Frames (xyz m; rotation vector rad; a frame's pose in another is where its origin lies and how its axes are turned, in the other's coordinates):
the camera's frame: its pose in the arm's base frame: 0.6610 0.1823 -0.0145 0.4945 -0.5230 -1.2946
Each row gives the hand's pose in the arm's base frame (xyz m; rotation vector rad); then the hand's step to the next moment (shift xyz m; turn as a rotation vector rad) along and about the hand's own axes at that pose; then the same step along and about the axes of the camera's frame.
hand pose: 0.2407 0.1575 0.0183 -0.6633 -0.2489 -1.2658
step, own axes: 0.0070 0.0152 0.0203 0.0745 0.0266 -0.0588
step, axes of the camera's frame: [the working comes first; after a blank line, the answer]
step, axes of the arm's base frame: 0.0200 0.0085 0.0148 0.0369 -0.0900 -0.0162

-0.0032 0.0261 -0.0012 0.0936 0.0000 -0.0308
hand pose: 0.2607 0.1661 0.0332 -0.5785 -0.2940 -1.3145
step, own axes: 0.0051 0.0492 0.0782 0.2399 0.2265 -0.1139
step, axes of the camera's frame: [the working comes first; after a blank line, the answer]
step, axes of the arm's base frame: 0.0578 0.0460 0.0557 0.2632 -0.2281 -0.0225

-0.0292 0.0876 0.0057 0.2714 0.1408 -0.1684
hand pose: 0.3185 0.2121 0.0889 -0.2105 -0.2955 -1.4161
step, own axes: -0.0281 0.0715 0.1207 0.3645 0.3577 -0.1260
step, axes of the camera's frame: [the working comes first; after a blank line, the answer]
step, axes of the arm's base frame: 0.0579 0.0751 0.1072 0.4098 -0.3296 0.0107

-0.0531 0.1252 0.0445 0.4015 0.2524 -0.2276
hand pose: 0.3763 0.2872 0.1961 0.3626 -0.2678 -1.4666
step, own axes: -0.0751 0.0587 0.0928 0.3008 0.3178 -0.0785
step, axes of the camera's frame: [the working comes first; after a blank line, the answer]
step, axes of the arm's base frame: 0.0106 0.0716 0.1116 0.3489 -0.2724 0.0412

-0.0584 0.0911 0.0774 0.3366 0.2362 -0.1690
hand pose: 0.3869 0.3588 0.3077 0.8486 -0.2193 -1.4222
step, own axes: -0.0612 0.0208 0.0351 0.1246 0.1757 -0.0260
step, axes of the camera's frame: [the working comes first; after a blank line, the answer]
step, axes of the arm's base frame: -0.0164 0.0412 0.0587 0.1746 -0.1189 0.0493

-0.0384 0.0318 0.0541 0.1539 0.1394 -0.0630
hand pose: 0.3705 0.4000 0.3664 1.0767 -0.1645 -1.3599
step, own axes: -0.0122 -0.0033 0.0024 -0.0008 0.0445 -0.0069
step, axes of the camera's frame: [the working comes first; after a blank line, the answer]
step, axes of the arm's base frame: -0.0073 0.0095 0.0048 0.0355 -0.0029 0.0276

-0.0103 -0.0007 0.0077 0.0119 0.0434 -0.0001
